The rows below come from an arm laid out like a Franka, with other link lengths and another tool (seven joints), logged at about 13 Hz.
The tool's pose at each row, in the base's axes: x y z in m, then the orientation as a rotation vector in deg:
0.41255 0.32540 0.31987 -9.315 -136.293 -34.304
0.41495 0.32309 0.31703 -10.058 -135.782 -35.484
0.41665 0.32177 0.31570 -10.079 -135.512 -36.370
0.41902 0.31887 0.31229 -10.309 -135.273 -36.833
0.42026 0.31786 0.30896 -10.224 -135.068 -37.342
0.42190 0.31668 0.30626 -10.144 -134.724 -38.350
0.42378 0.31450 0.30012 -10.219 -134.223 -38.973
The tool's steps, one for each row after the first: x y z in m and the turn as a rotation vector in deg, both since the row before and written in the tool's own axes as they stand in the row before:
-0.00357 -0.00248 -0.00056 -1.099 0.165 0.268
-0.00211 -0.00119 -0.00074 -0.671 0.135 -0.194
-0.00389 -0.00320 -0.00055 -0.421 0.109 0.071
-0.00305 -0.00185 0.00095 -0.367 0.145 -0.167
-0.00294 -0.00164 0.00021 -0.742 0.204 -0.286
-0.00529 -0.00388 0.00173 -0.535 0.363 -0.023

